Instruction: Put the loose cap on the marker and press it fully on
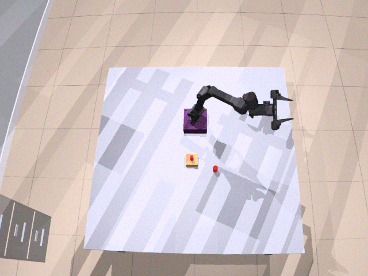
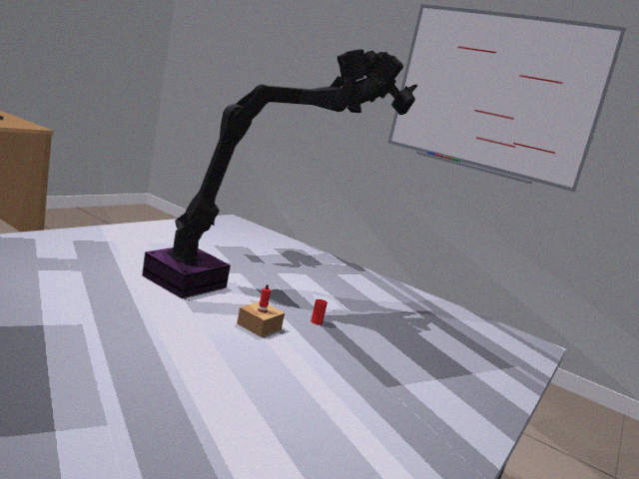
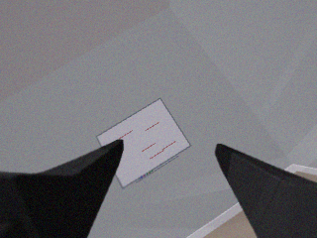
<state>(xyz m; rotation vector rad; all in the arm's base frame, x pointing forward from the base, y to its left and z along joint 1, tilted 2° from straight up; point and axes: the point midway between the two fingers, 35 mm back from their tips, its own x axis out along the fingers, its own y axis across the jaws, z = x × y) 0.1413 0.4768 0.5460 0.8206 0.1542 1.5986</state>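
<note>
My gripper tip is now 600 mm above the red cap, 310 mm to the left of it and 150 mm short of it. Round my gripper tip: tan holder block 600 mm below, 460 mm to the right, 120 mm ahead.
</note>
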